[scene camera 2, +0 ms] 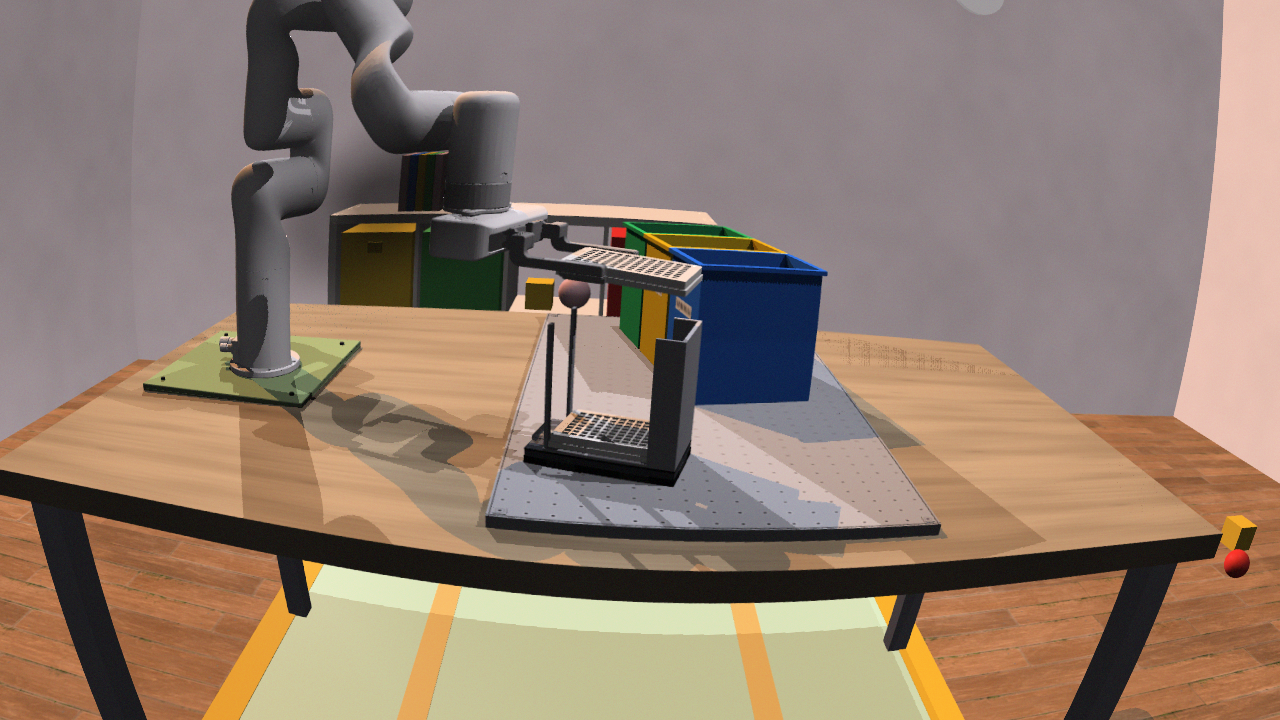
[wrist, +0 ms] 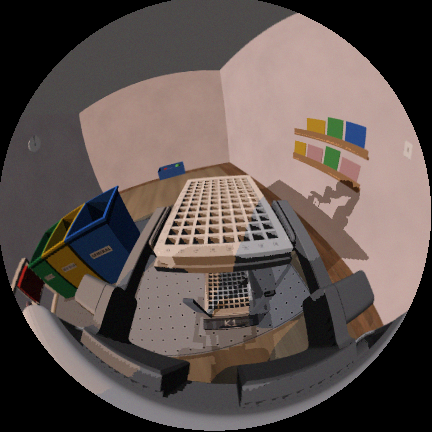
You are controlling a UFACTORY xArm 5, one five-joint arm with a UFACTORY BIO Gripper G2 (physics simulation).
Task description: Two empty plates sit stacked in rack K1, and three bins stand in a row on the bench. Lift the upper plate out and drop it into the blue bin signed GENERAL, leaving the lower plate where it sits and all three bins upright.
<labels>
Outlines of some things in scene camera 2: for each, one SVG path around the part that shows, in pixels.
My gripper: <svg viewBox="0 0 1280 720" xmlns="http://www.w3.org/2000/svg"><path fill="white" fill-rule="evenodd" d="M431 220L429 254L436 258L479 261L510 250L510 260L516 266L559 271L559 276L566 280L604 284L607 274L607 266L605 264L535 257L528 254L528 249L533 248L535 242L547 238L551 239L553 248L558 251L575 253L583 248L595 248L639 256L638 250L570 242L567 238L568 224L565 222L547 223L548 211L545 207L539 205L510 202L510 205L505 208L475 210L454 209L443 206L444 211L452 214L435 217Z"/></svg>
A blue bin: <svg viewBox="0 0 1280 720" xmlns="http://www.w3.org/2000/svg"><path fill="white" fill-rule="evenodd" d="M669 247L669 252L673 254L673 262L702 267L701 274L703 275L703 280L686 297L670 295L667 339L673 340L674 318L702 321L695 405L809 401L822 276L827 276L828 272L786 253Z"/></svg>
A yellow bin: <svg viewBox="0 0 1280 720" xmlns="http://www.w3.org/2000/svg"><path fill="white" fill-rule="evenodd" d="M644 290L640 351L654 365L656 338L667 339L670 294ZM643 236L647 239L646 257L673 261L673 254L669 252L669 247L788 254L761 241L750 238L644 233Z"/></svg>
A green bin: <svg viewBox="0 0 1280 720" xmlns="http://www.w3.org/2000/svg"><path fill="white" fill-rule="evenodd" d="M622 286L619 329L637 348L640 348L644 290ZM623 222L623 226L626 227L625 249L638 250L639 256L646 257L647 239L643 237L644 233L754 239L724 226Z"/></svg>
A plate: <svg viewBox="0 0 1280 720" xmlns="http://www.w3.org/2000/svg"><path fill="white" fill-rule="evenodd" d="M561 259L605 264L607 266L605 283L686 297L703 280L703 275L701 274L702 267L602 249L583 248Z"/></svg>
</labels>
